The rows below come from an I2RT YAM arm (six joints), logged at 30 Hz.
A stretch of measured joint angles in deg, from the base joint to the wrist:
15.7 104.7 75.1 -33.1 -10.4 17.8
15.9 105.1 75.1 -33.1 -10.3 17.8
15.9 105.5 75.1 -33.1 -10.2 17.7
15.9 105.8 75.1 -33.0 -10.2 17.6
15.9 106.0 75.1 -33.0 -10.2 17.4
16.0 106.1 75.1 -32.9 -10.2 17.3
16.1 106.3 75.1 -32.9 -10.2 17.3
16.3 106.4 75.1 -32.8 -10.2 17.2
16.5 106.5 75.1 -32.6 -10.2 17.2
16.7 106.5 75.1 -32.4 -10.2 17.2
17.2 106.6 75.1 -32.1 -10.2 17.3
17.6 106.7 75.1 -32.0 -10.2 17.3
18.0 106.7 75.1 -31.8 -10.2 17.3
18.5 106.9 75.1 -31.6 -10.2 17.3
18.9 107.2 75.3 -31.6 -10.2 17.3
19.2 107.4 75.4 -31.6 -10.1 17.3
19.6 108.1 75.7 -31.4 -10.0 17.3
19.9 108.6 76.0 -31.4 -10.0 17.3
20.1 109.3 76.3 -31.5 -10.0 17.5
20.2 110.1 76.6 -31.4 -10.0 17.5
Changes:
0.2 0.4 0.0 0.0 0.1 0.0
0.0 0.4 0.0 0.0 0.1 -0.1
0.0 0.3 0.0 0.1 0.0 -0.1
0.0 0.2 0.0 0.0 0.0 -0.2
0.1 0.1 0.0 0.1 0.0 -0.1
0.1 0.2 0.0 0.0 0.0 0.0
0.2 0.1 0.0 0.1 0.0 -0.1
0.2 0.1 0.0 0.2 0.0 0.0
0.2 0.0 0.0 0.2 0.0 0.0
0.5 0.1 0.0 0.3 0.0 0.1
0.4 0.1 0.0 0.1 0.0 0.0
0.4 0.0 0.0 0.2 0.0 0.0
0.5 0.2 0.0 0.2 0.0 0.0
0.4 0.3 0.2 0.0 0.0 0.0
0.3 0.2 0.1 0.0 0.1 0.0
0.4 0.7 0.3 0.2 0.1 0.0
0.3 0.5 0.3 0.0 0.0 0.0
0.2 0.7 0.3 -0.1 0.0 0.2
0.1 0.8 0.3 0.1 0.0 0.0

